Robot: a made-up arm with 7 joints. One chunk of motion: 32 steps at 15 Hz.
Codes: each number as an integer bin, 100 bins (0 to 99) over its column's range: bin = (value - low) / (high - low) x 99, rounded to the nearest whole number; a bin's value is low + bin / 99 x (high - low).
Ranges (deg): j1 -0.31..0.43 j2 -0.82..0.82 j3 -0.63..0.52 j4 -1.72..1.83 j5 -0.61..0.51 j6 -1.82..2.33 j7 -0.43..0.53
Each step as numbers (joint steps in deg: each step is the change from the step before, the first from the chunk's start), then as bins.
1 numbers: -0.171 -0.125 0.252 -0.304 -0.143 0.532 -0.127
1 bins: 19 42 76 39 41 56 31
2 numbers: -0.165 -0.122 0.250 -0.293 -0.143 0.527 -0.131
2 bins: 19 42 76 40 41 56 31
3 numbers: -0.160 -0.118 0.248 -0.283 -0.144 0.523 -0.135
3 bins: 20 42 76 40 41 56 30
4 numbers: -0.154 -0.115 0.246 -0.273 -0.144 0.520 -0.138
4 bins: 21 43 75 40 41 56 30
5 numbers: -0.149 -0.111 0.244 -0.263 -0.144 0.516 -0.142
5 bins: 22 43 75 41 41 56 30
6 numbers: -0.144 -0.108 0.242 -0.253 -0.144 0.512 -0.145
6 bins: 22 43 75 41 41 56 29
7 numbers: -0.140 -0.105 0.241 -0.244 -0.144 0.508 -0.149
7 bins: 23 43 75 41 41 56 29
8 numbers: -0.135 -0.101 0.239 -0.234 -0.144 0.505 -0.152
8 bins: 23 43 75 41 41 55 29
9 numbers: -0.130 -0.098 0.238 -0.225 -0.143 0.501 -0.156
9 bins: 24 44 75 42 41 55 28
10 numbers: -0.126 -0.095 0.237 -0.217 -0.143 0.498 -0.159
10 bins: 25 44 75 42 41 55 28
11 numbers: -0.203 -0.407 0.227 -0.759 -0.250 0.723 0.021
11 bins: 14 25 74 27 32 61 47
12 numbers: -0.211 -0.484 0.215 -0.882 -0.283 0.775 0.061
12 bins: 13 20 73 23 29 62 51
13 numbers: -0.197 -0.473 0.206 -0.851 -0.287 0.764 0.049
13 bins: 15 21 72 24 29 62 49
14 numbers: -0.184 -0.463 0.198 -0.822 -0.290 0.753 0.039
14 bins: 17 22 71 25 28 61 48
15 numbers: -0.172 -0.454 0.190 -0.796 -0.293 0.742 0.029
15 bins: 18 22 71 26 28 61 47
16 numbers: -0.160 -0.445 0.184 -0.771 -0.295 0.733 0.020
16 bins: 20 23 70 26 28 61 46
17 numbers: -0.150 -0.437 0.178 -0.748 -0.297 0.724 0.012
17 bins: 21 23 70 27 28 61 46
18 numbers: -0.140 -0.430 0.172 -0.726 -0.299 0.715 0.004
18 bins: 23 24 69 28 27 60 45
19 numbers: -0.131 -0.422 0.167 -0.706 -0.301 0.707 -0.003
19 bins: 24 24 69 28 27 60 44
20 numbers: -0.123 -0.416 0.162 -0.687 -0.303 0.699 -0.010
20 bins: 25 24 68 29 27 60 43
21 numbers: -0.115 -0.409 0.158 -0.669 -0.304 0.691 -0.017
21 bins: 26 25 68 29 27 60 43
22 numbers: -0.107 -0.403 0.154 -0.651 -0.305 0.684 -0.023
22 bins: 27 25 67 30 27 60 42
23 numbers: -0.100 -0.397 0.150 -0.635 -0.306 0.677 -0.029
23 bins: 28 26 67 30 27 60 41
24 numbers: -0.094 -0.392 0.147 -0.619 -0.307 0.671 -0.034
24 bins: 29 26 67 31 27 59 41
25 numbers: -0.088 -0.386 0.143 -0.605 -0.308 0.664 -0.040
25 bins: 30 26 67 31 27 59 40
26 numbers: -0.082 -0.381 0.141 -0.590 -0.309 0.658 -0.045
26 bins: 31 27 66 32 27 59 40
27 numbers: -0.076 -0.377 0.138 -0.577 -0.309 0.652 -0.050
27 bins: 31 27 66 32 27 59 39
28 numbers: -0.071 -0.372 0.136 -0.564 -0.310 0.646 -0.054
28 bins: 32 27 66 32 27 59 39
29 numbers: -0.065 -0.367 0.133 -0.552 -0.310 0.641 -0.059
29 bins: 33 27 66 33 27 59 38
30 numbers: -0.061 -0.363 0.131 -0.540 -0.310 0.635 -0.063
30 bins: 33 28 66 33 27 59 38
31 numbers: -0.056 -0.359 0.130 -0.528 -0.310 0.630 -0.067
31 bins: 34 28 65 33 27 58 37
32 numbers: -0.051 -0.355 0.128 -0.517 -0.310 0.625 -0.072
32 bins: 35 28 65 34 27 58 37
